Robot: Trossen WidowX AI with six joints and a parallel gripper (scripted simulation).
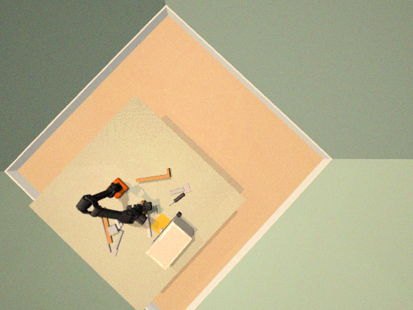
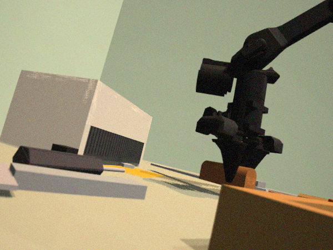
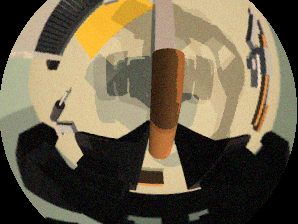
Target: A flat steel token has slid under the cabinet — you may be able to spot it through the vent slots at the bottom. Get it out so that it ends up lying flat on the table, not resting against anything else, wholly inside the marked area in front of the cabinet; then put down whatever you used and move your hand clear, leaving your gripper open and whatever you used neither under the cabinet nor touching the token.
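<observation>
Right now my gripper tip is 5 cm past the orange stick, 36 cm to the left of it and 2 cm above it. From my gripper tip the other things lie so: token (26 cm ahead, 3 cm to the right, 2 cm below); dark screwdriver (14 cm ahead, 22 cm to the left, 1 cm below).
</observation>
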